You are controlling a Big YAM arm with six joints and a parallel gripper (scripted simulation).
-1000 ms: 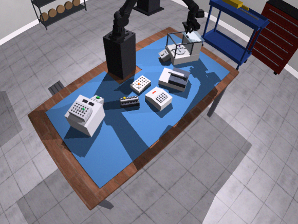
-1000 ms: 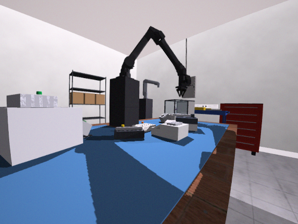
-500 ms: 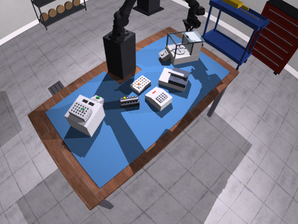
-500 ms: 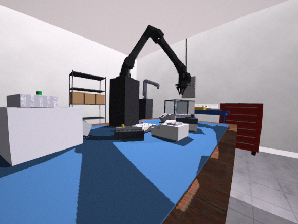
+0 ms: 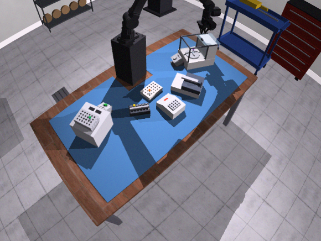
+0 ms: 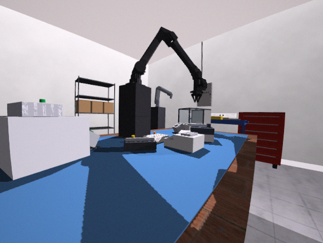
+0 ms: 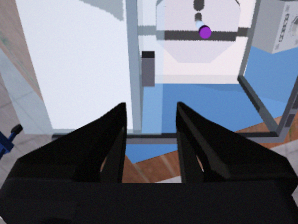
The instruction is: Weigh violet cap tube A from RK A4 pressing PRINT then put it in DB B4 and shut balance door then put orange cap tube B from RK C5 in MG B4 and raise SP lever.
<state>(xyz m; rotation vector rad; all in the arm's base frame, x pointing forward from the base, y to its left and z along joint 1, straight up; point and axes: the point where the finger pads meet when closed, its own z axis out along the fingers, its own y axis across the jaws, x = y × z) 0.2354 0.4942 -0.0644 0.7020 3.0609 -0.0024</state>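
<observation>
Now: the violet-capped tube 20 mm behind my hand, 60 mm to the right of it and 180 mm below it. The rest, counted from my hand: tube rack RK (10 mm behind, 510 mm to the right, 260 mm below); print key (90 mm behind, 190 mm to the right, 210 mm below); SP lever (140 mm ahead, 300 mm to the right, 190 mm below).
</observation>
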